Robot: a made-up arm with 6 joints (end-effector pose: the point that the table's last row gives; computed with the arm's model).
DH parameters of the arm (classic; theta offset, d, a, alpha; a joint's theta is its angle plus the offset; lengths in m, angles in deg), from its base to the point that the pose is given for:
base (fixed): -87.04 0 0.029 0
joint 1: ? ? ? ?
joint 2: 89.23 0 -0.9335 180
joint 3: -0.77 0.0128 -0.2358 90
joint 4: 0 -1.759 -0.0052 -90
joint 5: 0 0.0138 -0.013 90
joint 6: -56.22 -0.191 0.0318 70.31
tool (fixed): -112.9 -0.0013 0 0
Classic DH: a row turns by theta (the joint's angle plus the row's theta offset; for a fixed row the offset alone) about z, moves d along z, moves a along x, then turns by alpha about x.
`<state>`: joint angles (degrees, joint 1 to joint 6).
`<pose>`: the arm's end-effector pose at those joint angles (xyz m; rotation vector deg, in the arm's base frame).
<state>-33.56 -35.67 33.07 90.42 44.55 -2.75</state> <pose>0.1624 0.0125 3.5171 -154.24 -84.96 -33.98</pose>
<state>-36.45 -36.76 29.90 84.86 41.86 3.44</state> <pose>0.1935 -0.0275 3.5007 155.54 80.60 39.62</pose>
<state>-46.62 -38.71 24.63 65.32 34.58 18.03</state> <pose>0.2051 -0.1234 3.4793 155.06 68.24 57.86</pose>
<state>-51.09 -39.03 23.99 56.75 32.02 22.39</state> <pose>0.1846 -0.1476 3.4818 154.11 64.56 65.60</pose>
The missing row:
joint 1: 87.04 0.9163 0.1841 -90
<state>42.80 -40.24 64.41 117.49 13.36 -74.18</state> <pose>-0.8429 -0.7372 3.4478 -10.16 -127.14 -39.14</pose>
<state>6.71 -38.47 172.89 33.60 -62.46 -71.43</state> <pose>-1.9287 -0.3424 0.5744 94.34 -150.17 10.39</pose>
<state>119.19 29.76 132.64 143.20 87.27 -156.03</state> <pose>-0.1894 0.0466 3.3959 36.21 -82.91 115.74</pose>
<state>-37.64 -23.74 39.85 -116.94 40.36 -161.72</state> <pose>0.3217 -0.4522 3.5093 -107.43 2.28 -86.80</pose>
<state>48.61 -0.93 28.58 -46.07 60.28 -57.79</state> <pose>1.1379 1.0575 3.0780 119.88 -43.98 6.51</pose>
